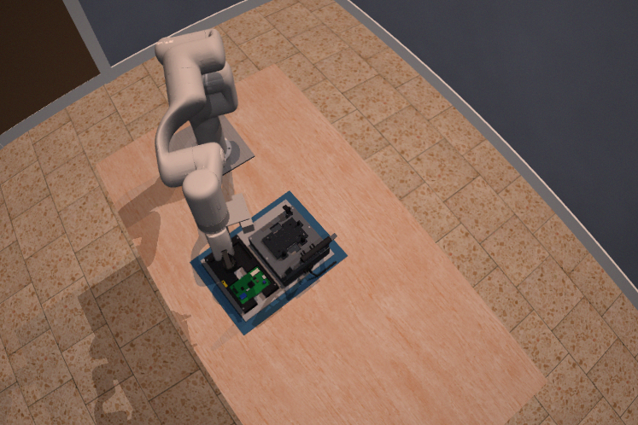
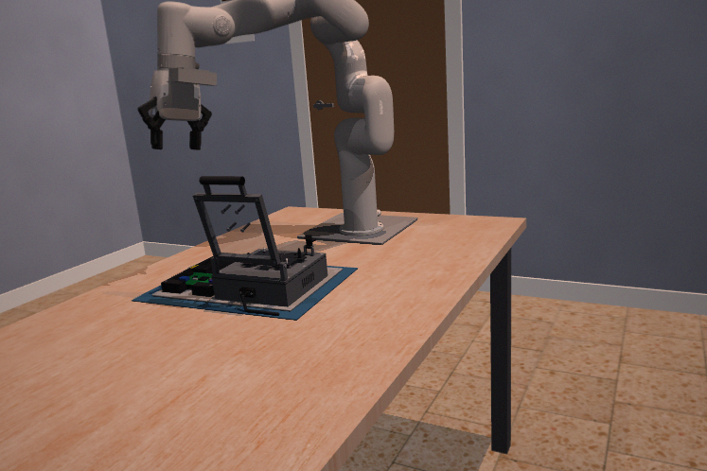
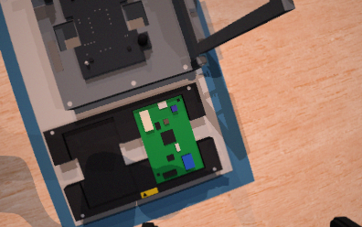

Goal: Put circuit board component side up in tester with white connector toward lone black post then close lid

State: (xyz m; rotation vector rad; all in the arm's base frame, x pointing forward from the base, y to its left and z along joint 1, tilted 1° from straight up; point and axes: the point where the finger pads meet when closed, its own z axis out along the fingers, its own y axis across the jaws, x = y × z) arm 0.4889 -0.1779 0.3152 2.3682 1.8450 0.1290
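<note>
Now: hand 2 cm to the right of the green circuit board and 30 cm above it. From my hand the other things lie so: tester lid 8 cm ahead, 20 cm to the left, 14 cm below.
</note>
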